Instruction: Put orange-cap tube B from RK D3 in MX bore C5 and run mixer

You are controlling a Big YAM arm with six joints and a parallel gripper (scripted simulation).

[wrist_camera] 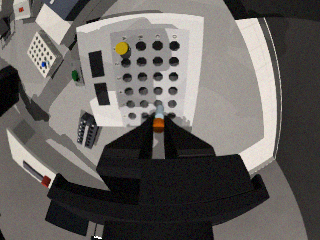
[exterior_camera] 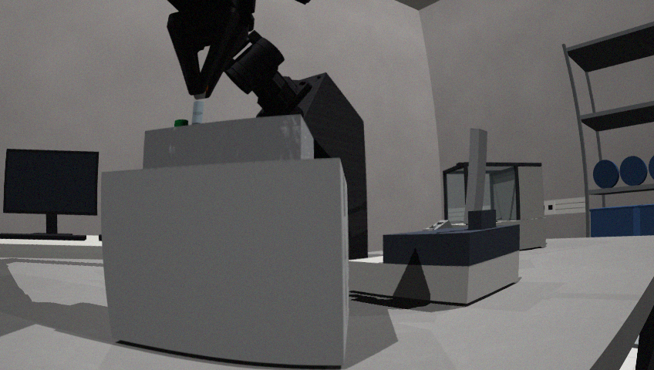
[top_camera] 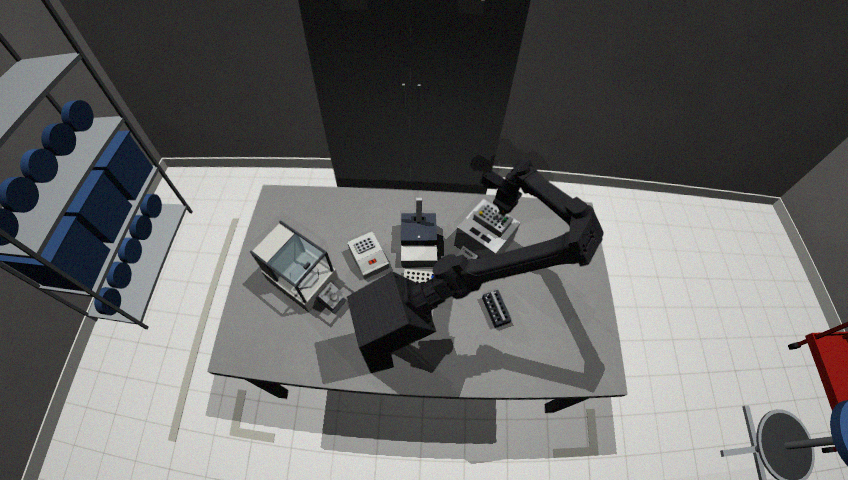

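Right now my hand is 50 mm above the green-capped tube, 10 mm to the left of it and 10 mm past it. From my hand the other things lie so: yellow-capped tube (80 mm to the left, 50 mm below, 20 mm ahead); then green start key (150 mm to the left, 140 mm below, 110 mm behind); then perforated shaking block (60 mm below, 30 mm to the left, 10 mm ahead).
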